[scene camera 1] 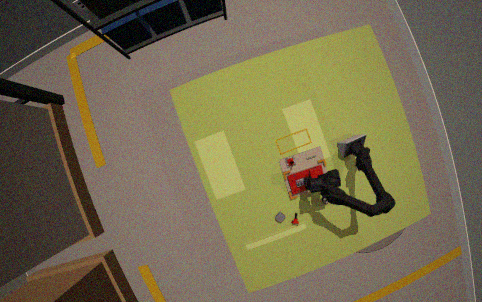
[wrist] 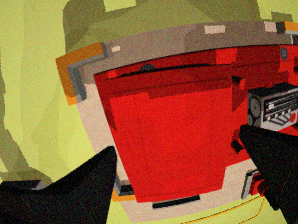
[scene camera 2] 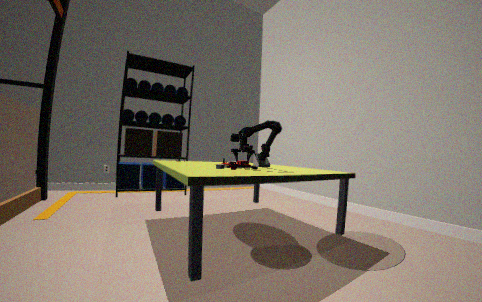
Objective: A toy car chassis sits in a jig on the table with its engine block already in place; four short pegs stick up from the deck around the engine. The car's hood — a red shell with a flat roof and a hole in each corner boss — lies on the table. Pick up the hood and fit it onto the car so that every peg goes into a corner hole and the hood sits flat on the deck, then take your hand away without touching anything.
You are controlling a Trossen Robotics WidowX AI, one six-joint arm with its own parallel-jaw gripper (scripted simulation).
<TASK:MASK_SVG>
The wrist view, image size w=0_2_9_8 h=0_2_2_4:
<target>my gripper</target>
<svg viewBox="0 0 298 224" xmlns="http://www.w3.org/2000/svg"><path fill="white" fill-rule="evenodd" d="M116 149L114 147L105 147L100 153L96 153L92 159L86 160L85 164L81 164L80 167L73 169L72 172L69 172L69 175L48 185L47 188L39 190L13 188L13 186L9 188L9 186L0 185L0 224L106 224L106 220L108 220L106 217L108 217L108 210L110 208L109 204L112 201L110 197L112 197L113 185L116 183L118 160ZM239 125L238 136L241 139L243 148L246 148L247 155L250 156L250 159L254 161L255 167L261 172L259 175L262 176L262 179L269 186L271 194L273 194L275 201L277 201L287 224L298 224L298 136L285 135L283 132L274 132L273 129L251 127L251 125L247 124Z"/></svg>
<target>red hood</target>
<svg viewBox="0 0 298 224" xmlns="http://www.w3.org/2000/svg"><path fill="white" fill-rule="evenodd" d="M231 64L178 65L178 67L177 65L170 65L170 67L130 72L129 75L125 73L125 75L105 80L109 92L110 108L112 108L114 124L116 124L118 140L120 140L122 156L124 156L126 171L128 171L129 180L132 183L137 202L174 200L174 198L196 196L196 194L216 192L216 190L222 189L223 179L225 179L227 155L229 155L231 93L233 93L233 87L231 87Z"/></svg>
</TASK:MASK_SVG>
